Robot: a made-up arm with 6 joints.
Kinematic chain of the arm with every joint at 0, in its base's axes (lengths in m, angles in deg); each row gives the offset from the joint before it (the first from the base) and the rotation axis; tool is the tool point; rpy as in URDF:
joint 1: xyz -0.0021 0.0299 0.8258 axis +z
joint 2: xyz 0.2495 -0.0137 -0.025 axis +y
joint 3: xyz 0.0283 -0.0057 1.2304 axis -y
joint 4: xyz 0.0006 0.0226 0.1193 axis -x
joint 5: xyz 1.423 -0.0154 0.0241 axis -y
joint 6: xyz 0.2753 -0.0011 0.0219 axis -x
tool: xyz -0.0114 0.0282 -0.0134 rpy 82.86 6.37 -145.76
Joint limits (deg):
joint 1: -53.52..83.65
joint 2: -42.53..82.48
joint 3: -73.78..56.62
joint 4: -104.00..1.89
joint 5: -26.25..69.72
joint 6: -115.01..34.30
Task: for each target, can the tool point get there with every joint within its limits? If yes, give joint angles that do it. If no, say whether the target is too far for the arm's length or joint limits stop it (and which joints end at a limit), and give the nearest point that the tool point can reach.
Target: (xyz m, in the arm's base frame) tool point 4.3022 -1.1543 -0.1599
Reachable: no: too far | nearest point 2.9576 -0.7844 0.3499 | short by 1.485 m
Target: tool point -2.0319 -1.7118 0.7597
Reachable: no: joint limits stop it (at a limit: joint 1, joint 2, joint 3, joint 5, joint 6) | nearest point -0.1348 -0.2663 0.2812 | short by 2.433 m
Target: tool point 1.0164 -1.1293 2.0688
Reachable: yes | joints -39.22 -14.16 -18.85 -73.95 55.11 -81.66
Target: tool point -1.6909 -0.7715 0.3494
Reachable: no: joint limits stop it (at a limit: joint 1, joint 2, joint 3, joint 6) | nearest point -0.1449 -0.2433 0.2686 | short by 1.636 m
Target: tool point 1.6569 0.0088 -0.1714
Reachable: yes | joints -1.02 55.24 -26.00 -47.28 -13.49 -60.45
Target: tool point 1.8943 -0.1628 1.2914
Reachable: yes | joints -5.07 4.72 -27.65 -29.19 7.01 -33.45
